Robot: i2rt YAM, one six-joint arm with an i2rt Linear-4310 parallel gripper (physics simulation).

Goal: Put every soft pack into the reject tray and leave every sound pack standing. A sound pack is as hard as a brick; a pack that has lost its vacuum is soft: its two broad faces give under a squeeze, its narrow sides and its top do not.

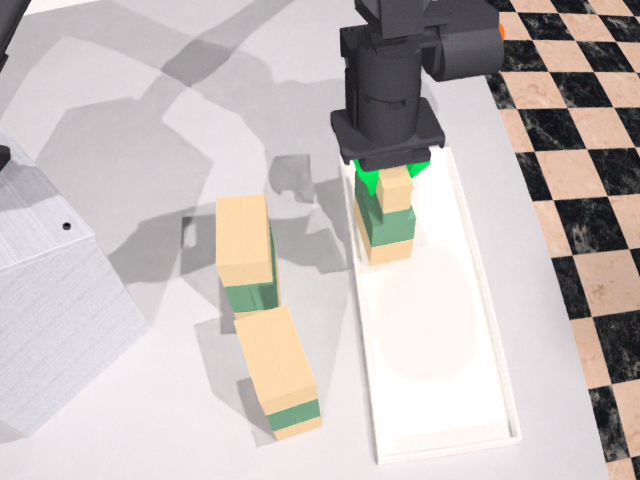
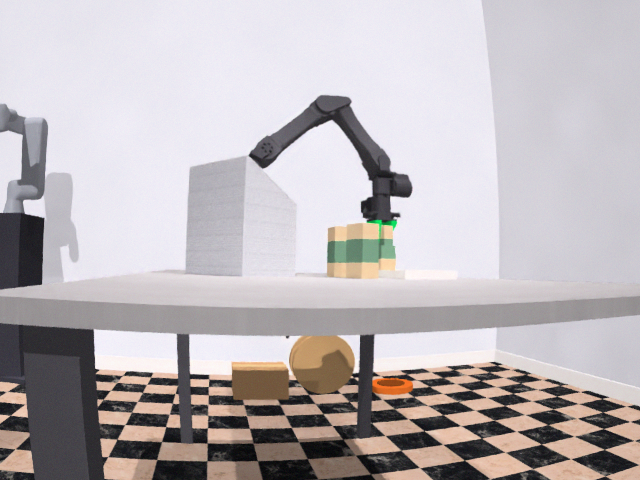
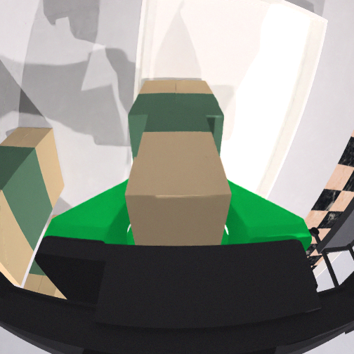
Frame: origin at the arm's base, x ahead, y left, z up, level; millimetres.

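Seen in the pictures: gripper, fingertip midpoint: (image 2: 381, 245); arm's base, link origin: (image 2: 242, 185).
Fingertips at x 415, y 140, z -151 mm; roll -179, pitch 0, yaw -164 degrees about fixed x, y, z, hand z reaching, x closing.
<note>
Pixels of each thing's middle, then the offset from my fingertips to it.
- tan pack with a green band, body centre: (image 1: 384, 199) (image 2: 382, 249) 1 mm ahead, 5 mm right, 12 mm down
- white reject tray, body centre: (image 1: 422, 285) (image 2: 402, 273) 49 mm ahead, 72 mm right, 84 mm down
- second pack, body centre: (image 1: 250, 265) (image 2: 339, 252) 140 mm back, 89 mm right, 25 mm down
- third pack, body centre: (image 1: 281, 379) (image 2: 362, 251) 94 mm back, 215 mm right, 25 mm down
A tan pack with a green band (image 1: 395, 229) (image 2: 387, 250) (image 3: 176, 110) stands upright inside the white reject tray (image 1: 448, 456) (image 2: 431, 274) (image 3: 295, 107), in its far part by the left wall. My gripper (image 1: 393, 178) (image 2: 382, 225) (image 3: 176, 174) points down and is shut on this pack's upper part, which is much narrower than its lower part. I cannot tell whether its base touches the tray floor. A second pack (image 1: 242, 232) (image 2: 337, 250) (image 3: 25, 185) stands on the table left of the tray. A third pack (image 1: 276, 356) (image 2: 362, 250) stands nearer and turned at an angle.
A large grey block (image 1: 62, 310) (image 2: 217, 222) stands at the left, with the arm's base on it. The table's right edge runs past the tray, with the checkered floor beyond. The second and third packs stand close together.
</note>
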